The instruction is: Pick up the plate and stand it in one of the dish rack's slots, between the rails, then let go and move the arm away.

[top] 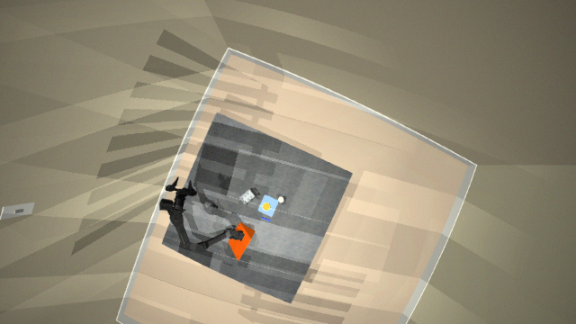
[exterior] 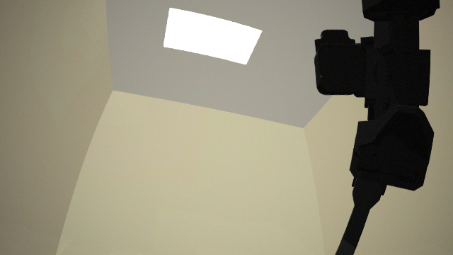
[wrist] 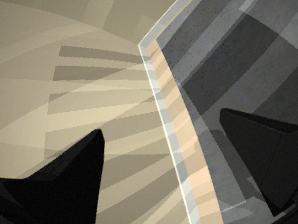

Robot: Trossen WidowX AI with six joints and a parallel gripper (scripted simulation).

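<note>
The yellow plate lies 3 cm ahead of my gripper tip, 58 cm to the right of it and 29 cm below it. From my gripper tip the other things lie so: light blue sheet 4 cm ahead, 60 cm to the right, 30 cm below; then dish rack 3 cm ahead, 41 cm to the right, 28 cm below; then white cylinder 15 cm ahead, 66 cm to the right, 28 cm below.
</note>
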